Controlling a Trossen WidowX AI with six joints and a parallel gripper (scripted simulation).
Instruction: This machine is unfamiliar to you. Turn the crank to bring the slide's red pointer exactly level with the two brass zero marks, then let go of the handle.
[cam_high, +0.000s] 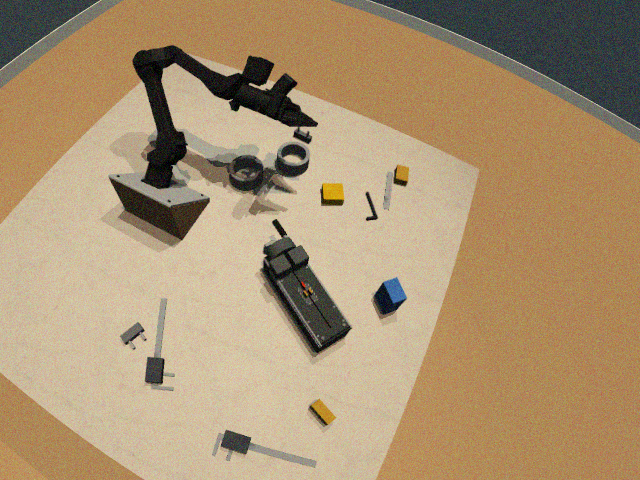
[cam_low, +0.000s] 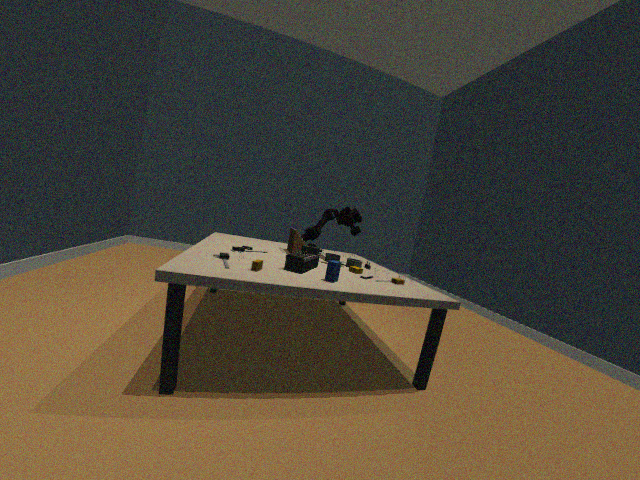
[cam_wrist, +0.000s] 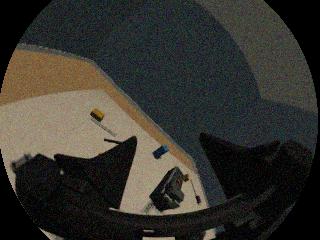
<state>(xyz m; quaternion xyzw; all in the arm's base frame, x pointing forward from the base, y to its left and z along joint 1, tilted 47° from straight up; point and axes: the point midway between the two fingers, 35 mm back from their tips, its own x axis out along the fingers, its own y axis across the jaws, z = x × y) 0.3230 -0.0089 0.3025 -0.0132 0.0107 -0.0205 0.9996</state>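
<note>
The crank handle lies 200 mm to the right of my gripper tip and 200 mm below it. From my gripper tip the other things lie so: yellow block (270 mm below, 80 mm ahead, 10 mm to the left); red pointer (320 mm to the right, 200 mm below, 110 mm ahead); black hex key (280 mm below, 210 mm ahead, 10 mm to the left).
</note>
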